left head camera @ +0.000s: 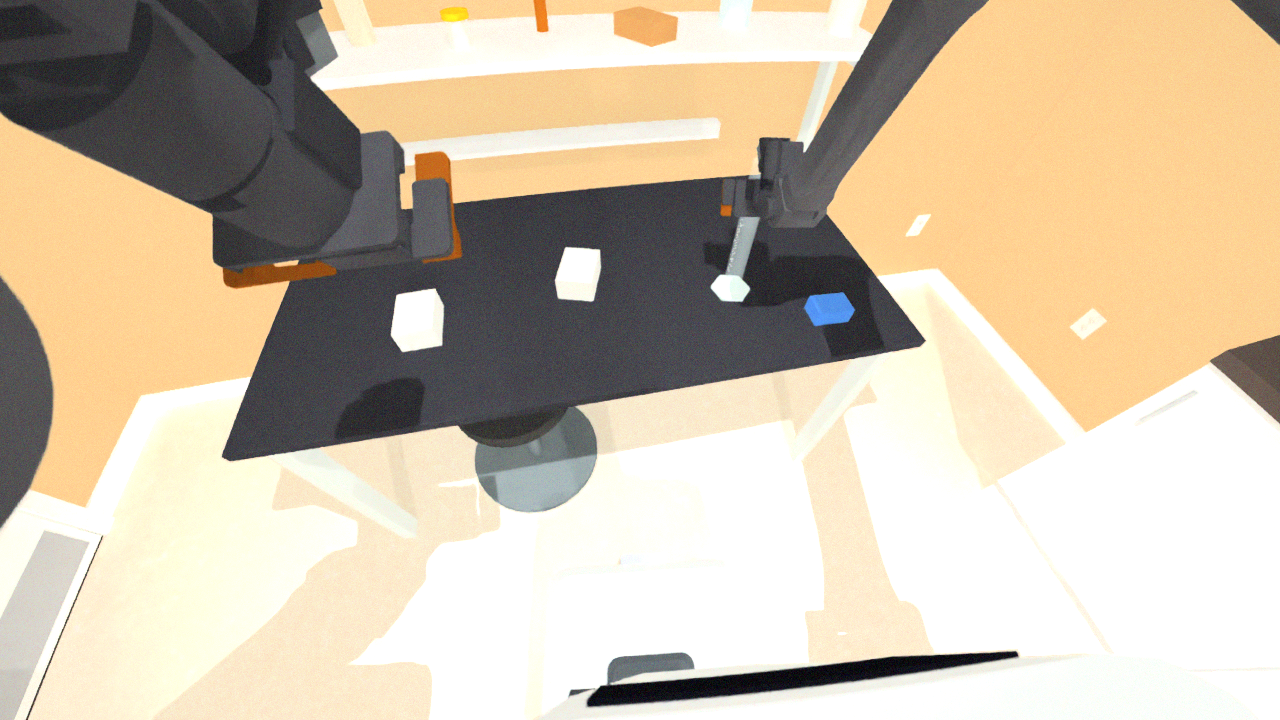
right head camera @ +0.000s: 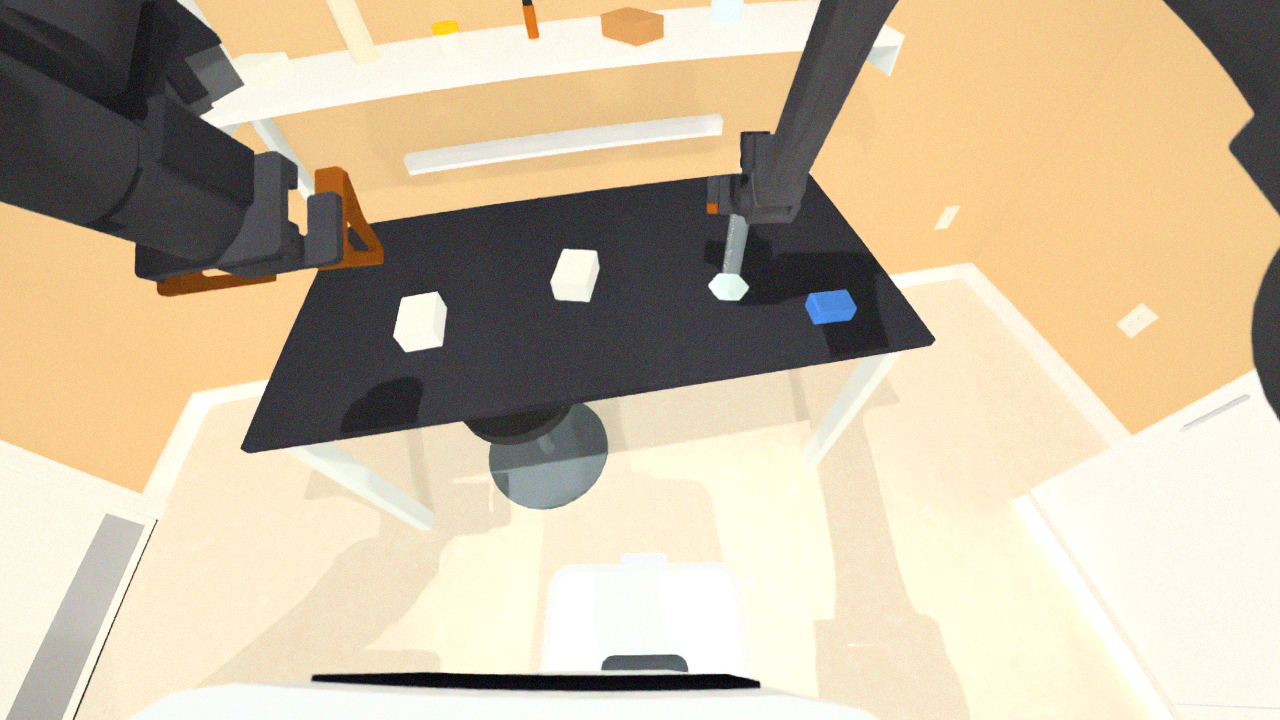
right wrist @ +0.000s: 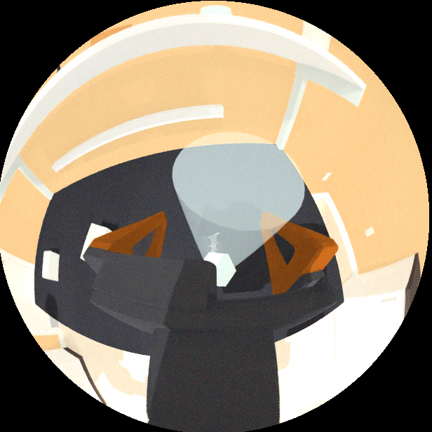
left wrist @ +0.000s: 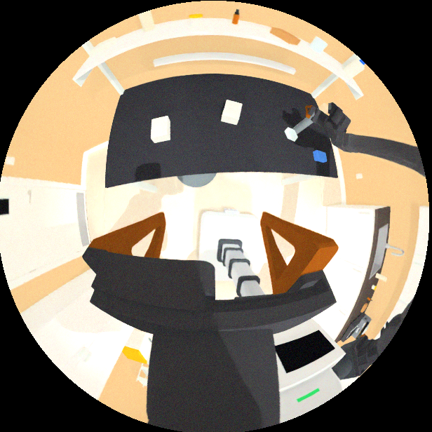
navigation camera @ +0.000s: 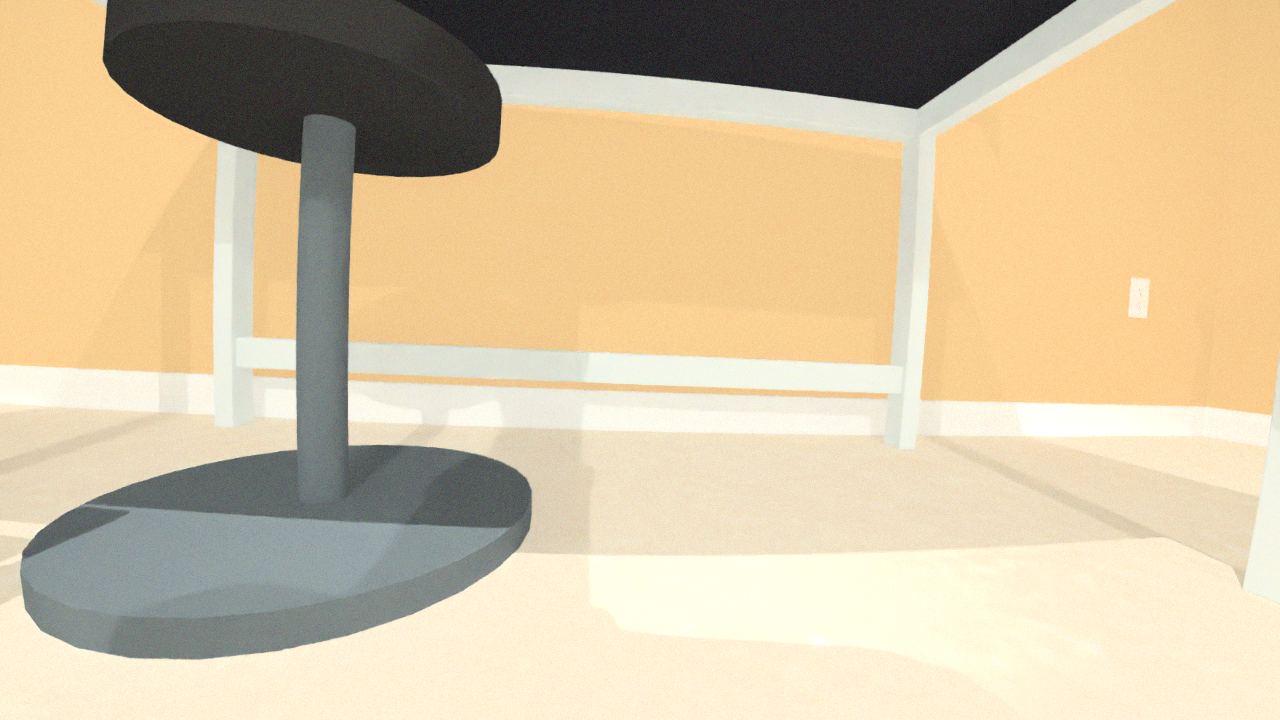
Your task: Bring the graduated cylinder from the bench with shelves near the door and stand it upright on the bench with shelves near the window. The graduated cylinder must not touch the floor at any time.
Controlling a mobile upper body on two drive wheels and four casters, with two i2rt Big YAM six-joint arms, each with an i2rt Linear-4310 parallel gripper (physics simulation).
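Frame: origin at the left arm's base, x left, y back, z up, level; millimetres.
Where they show: left gripper, fingertip midpoint: (left head camera: 396, 257) (right head camera: 327, 264).
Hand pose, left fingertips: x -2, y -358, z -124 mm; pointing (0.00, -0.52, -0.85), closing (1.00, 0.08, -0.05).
Note:
Each offset is from my left fingertips to the centre of the thing. Level surfaces: height alone.
The clear graduated cylinder {dx -459, dy -493, dz -356 mm} (left head camera: 741, 250) (right head camera: 733, 250) (left wrist: 301, 126) (right wrist: 235, 200) stands upright on its pale hexagonal base on the right part of the black-topped bench {dz -524 mm} (left head camera: 644, 340) (right head camera: 644, 340) (left wrist: 200, 155) with a shelf above. I cannot tell whether this is the door or window bench. My right gripper (left head camera: 747, 195) (right head camera: 729, 198) (right wrist: 213, 216) is open at the cylinder's upper part. In the right wrist view the cylinder's wide top overlaps the right fingertip, seen through it. Contact cannot be told. My left gripper (left head camera: 393, 264) (right head camera: 326, 268) (left wrist: 212, 217) is open and empty, high at the left.
Two white blocks {dx -83, dy -527, dz -494 mm} (left head camera: 580, 273) {dx +274, dy -391, dz -494 mm} (left head camera: 418, 319) lie on the bench; a blue block {dx -680, dy -399, dz -503 mm} (left head camera: 828, 308) (right head camera: 830, 307) lies right of the cylinder. The shelf {dz -66 mm} (left head camera: 554, 58) holds several items. A stool (navigation camera: 322, 268) (left head camera: 537, 465) stands under the front edge. A white cabinet (right head camera: 1163, 537) is at the right.

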